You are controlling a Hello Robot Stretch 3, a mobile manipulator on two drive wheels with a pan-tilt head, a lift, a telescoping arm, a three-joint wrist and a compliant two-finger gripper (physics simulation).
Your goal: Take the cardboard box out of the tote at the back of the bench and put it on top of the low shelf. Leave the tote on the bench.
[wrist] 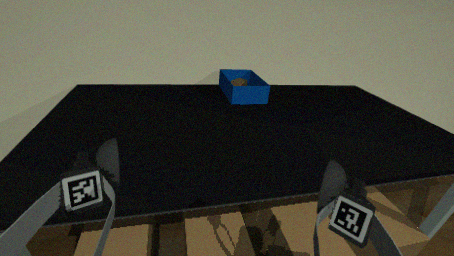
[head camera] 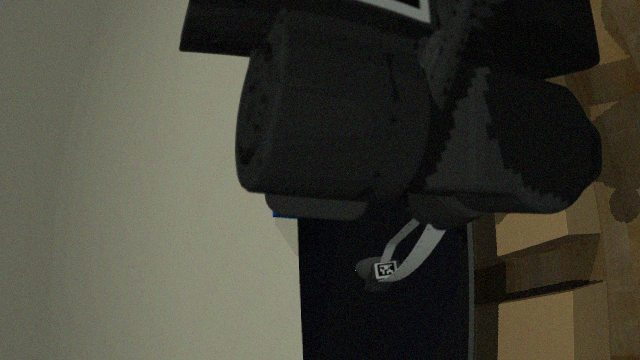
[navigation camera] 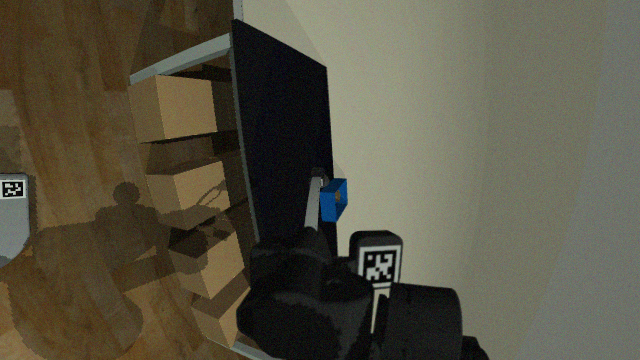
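There is a blue tote [navigation camera: 331, 211] here, and I find it in the wrist view [wrist: 257, 90] too. I can also see a dark bench [head camera: 434, 305]; the navigation camera view [navigation camera: 281, 97] has the bench as well, and so does the wrist view [wrist: 181, 147]. And there is my gripper [head camera: 381, 182], which the wrist view [wrist: 221, 167] shows me again.
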